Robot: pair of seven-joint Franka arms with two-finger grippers.
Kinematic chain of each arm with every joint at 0, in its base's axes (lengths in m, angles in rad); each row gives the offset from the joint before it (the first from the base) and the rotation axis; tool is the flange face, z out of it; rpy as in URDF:
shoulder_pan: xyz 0 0 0.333 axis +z
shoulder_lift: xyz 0 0 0 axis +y
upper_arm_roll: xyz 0 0 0.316 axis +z
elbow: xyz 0.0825 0 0 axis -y
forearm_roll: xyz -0.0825 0 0.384 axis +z
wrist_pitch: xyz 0 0 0 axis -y
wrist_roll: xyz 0.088 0 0 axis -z
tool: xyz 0 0 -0.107 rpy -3.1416 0 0
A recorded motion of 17 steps. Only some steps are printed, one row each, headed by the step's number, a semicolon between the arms.
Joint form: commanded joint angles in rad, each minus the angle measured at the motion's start. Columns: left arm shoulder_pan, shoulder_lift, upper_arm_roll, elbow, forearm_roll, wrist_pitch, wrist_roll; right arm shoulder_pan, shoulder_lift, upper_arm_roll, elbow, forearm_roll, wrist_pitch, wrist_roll.
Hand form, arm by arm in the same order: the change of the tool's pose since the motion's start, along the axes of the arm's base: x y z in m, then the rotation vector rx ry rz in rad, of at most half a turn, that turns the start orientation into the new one. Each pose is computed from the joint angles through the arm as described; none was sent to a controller.
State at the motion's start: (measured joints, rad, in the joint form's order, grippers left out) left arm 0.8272 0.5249 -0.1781 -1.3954 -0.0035 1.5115 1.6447; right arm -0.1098 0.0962 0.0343 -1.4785 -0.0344 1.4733 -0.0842
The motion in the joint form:
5: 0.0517 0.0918 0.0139 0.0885 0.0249 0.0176 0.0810; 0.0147 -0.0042 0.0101 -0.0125 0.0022 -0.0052 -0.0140
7: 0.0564 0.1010 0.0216 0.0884 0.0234 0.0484 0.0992; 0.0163 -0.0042 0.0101 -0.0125 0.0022 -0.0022 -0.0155
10: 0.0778 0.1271 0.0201 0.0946 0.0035 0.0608 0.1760; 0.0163 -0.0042 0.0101 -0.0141 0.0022 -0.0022 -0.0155
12: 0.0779 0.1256 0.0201 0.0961 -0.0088 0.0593 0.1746; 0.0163 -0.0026 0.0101 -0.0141 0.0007 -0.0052 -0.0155
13: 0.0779 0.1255 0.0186 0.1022 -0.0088 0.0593 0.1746; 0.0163 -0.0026 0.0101 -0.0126 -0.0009 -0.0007 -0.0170
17: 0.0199 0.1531 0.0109 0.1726 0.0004 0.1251 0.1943; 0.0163 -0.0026 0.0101 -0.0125 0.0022 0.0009 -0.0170
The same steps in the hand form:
5: -0.0152 0.0513 -0.0231 0.0031 -0.0245 -0.0099; -0.0012 0.0143 -0.0037 0.0054 0.0136 0.0385
7: -0.0171 0.0595 -0.0284 0.0145 -0.0441 -0.0131; -0.0008 0.0152 -0.0035 0.0053 0.0106 0.0417
10: -0.0232 0.0704 -0.0427 -0.0240 -0.0783 -0.0545; -0.0008 0.0152 -0.0043 0.0054 0.0122 0.0417
12: -0.0223 0.0696 -0.0410 -0.0306 -0.0868 -0.0485; -0.0008 0.0150 -0.0054 0.0043 0.0169 0.0416
13: -0.0211 0.0700 -0.0382 -0.0267 -0.0918 -0.0493; -0.0002 0.0148 -0.0044 0.0025 0.0111 0.0433
17: 0.0222 0.0554 -0.0229 0.0436 -0.1742 -0.1253; 0.0000 0.0152 -0.0042 0.0054 0.0091 0.0433

